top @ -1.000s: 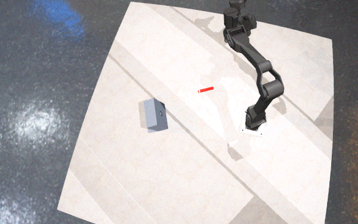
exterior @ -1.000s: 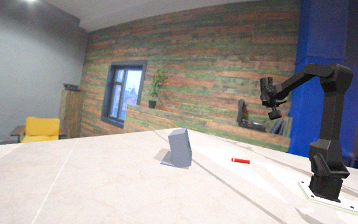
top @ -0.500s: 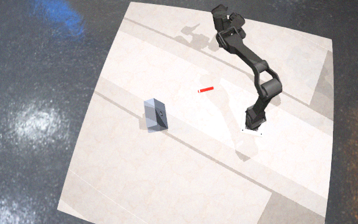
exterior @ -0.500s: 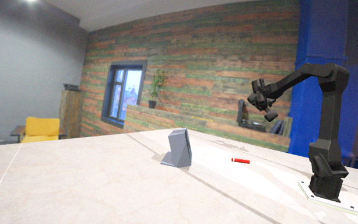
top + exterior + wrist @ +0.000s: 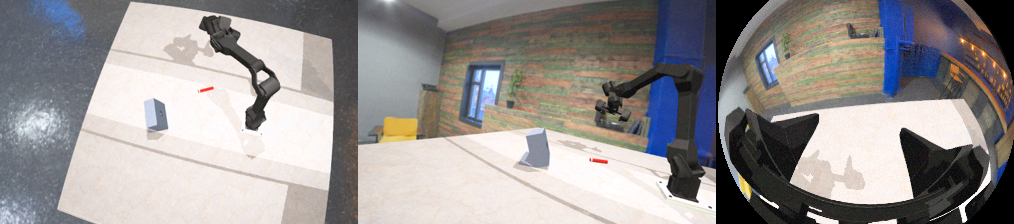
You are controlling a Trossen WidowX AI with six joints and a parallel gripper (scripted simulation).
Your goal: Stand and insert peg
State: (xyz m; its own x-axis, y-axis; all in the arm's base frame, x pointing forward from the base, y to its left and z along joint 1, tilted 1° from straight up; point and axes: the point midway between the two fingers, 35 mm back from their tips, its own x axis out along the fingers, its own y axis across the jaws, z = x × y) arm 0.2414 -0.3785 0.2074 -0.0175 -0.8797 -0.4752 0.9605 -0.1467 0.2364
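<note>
Right now my gripper tip is 28 cm to the right of the red peg, 20 cm above it and 3 cm short of it. The rest, counted from my gripper tip: grey sloped panel: 47 cm to the left, 22 cm ahead, 15 cm below; panel foot: 48 cm to the left, 24 cm ahead, 21 cm below.
</note>
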